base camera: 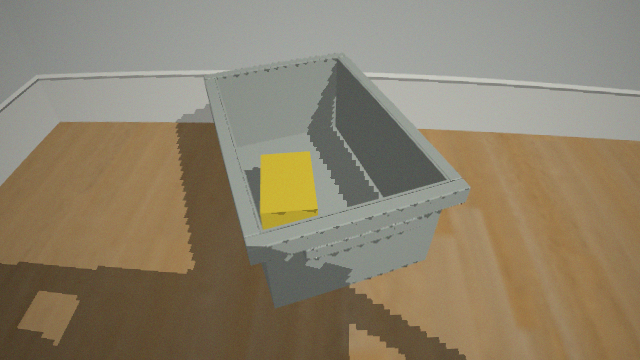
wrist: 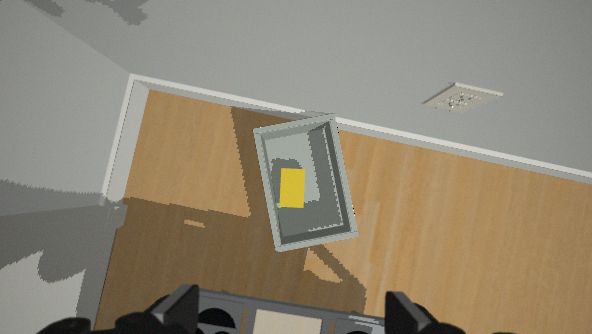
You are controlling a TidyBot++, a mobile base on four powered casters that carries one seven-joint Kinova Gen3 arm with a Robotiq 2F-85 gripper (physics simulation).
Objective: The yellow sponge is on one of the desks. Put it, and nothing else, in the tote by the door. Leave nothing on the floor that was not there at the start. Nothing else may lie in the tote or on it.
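Places are measured from the arm's base along level axes (x right, y ahead, z up), in millimetres.
Pixels of known places: gripper, fingertip midpoint: [wrist: 291,309].
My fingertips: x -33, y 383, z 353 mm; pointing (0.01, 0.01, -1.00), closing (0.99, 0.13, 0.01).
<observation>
For each thing: its middle in the pictures, then the offset to it from my fingertips. Level surfaces: height alone.
- yellow sponge, body centre: [base camera: 288,193] [wrist: 292,187] dz -724, dx -9, dy +44 mm
- grey tote, body centre: [base camera: 311,161] [wrist: 304,182] dz -689, dx +20, dy +63 mm
- pale square plate, body centre: [wrist: 458,99] dz -349, dx +226, dy +226 mm
- wooden floor, surface height: dz -749 mm
The yellow sponge [base camera: 287,182] [wrist: 292,188] lies flat inside the grey tote, near its left wall in both views. The grey tote [base camera: 357,212] [wrist: 320,242] stands upright on the floor near the wall. The sponge is the one object that shows in the tote. My gripper [wrist: 291,309] is open and empty, with its fingers wide apart at the bottom of the wrist view. It is high above the floor and apart from the tote. The gripper does not show in the base camera view.
A wall with a white baseboard [base camera: 525,107] [wrist: 450,150] runs behind the tote, and a corner is at the left. Part of the robot's grey base [wrist: 290,306] shows between the fingers. A pale square plate [wrist: 462,96] is on the wall. Shadows cross the wooden floor [base camera: 500,240] [wrist: 450,240].
</observation>
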